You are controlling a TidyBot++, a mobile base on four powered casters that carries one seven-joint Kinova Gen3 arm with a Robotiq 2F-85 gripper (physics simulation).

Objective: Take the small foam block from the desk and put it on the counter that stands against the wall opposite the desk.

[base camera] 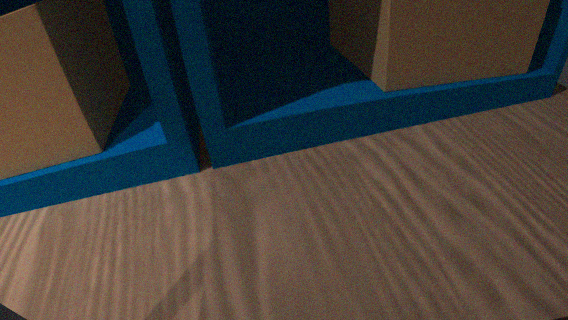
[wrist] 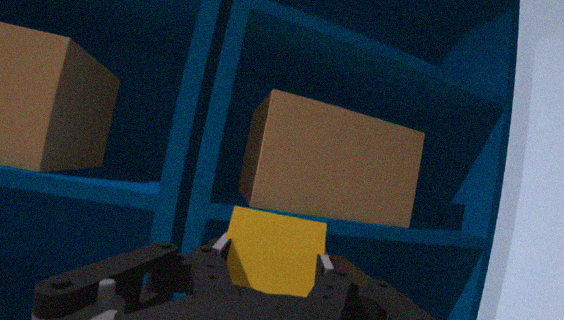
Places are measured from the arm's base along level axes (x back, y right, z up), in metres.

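Pixels of known places: gripper, between the fingertips: (wrist: pixel 272 255).
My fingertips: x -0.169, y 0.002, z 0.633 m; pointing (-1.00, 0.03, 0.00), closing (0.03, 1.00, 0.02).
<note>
Behind a point stands the place of what it marks.
My gripper (wrist: pixel 272 255) {y 0.002, x -0.169, z 0.633 m} is shut on a yellow foam block (wrist: pixel 279 245) {y 0.004, x -0.153, z 0.645 m} at the bottom middle of the wrist view. The fingers press on its left and right sides, and the block's upper part stands out beyond the fingertips. It is held in front of blue shelving. The gripper and the block do not show in the base camera view. Neither the desk nor the counter can be made out in these views.
Blue shelf units (base camera: pixel 300 117) {y -0.006, x -0.542, z -0.328 m} (wrist: pixel 200 160) {y -0.159, x -0.503, z 0.676 m} stand close in front, side by side with a narrow gap. Brown boxes (base camera: pixel 460 40) (wrist: pixel 335 160) sit in their compartments. A pale wall (wrist: pixel 535 150) {y 0.867, x -0.761, z 0.917 m} is at the right. Wood floor (base camera: pixel 300 240) {y -0.014, x -0.346, z -0.396 m} lies before the shelves.
</note>
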